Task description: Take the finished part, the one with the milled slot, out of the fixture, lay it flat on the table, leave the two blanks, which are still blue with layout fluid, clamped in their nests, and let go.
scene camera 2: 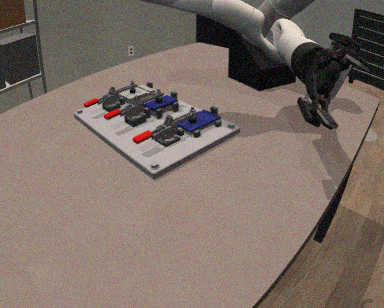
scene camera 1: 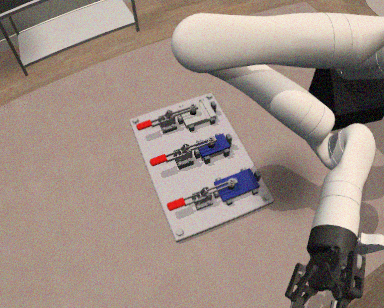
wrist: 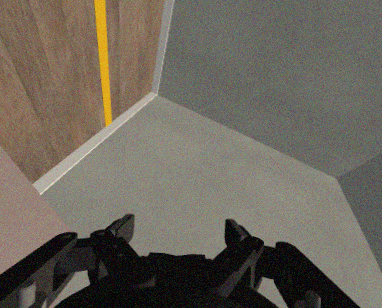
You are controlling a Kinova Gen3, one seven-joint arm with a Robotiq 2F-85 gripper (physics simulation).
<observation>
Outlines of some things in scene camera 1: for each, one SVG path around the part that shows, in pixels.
The gripper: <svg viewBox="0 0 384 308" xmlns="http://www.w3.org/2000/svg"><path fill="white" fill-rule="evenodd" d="M315 226L311 229L307 244L310 260L307 265L296 264L285 297L291 300L290 308L305 308L304 304L311 296L316 295L318 291L329 290L335 299L331 301L330 308L348 308L348 304L353 299L359 299L363 295L366 258L355 252L357 236L351 230L336 225Z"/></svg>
A blue blank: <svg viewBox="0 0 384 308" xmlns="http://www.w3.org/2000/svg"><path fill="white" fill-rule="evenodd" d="M250 168L214 182L214 186L231 178L236 178L238 181L234 189L230 190L227 187L218 191L223 203L260 188Z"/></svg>
</observation>
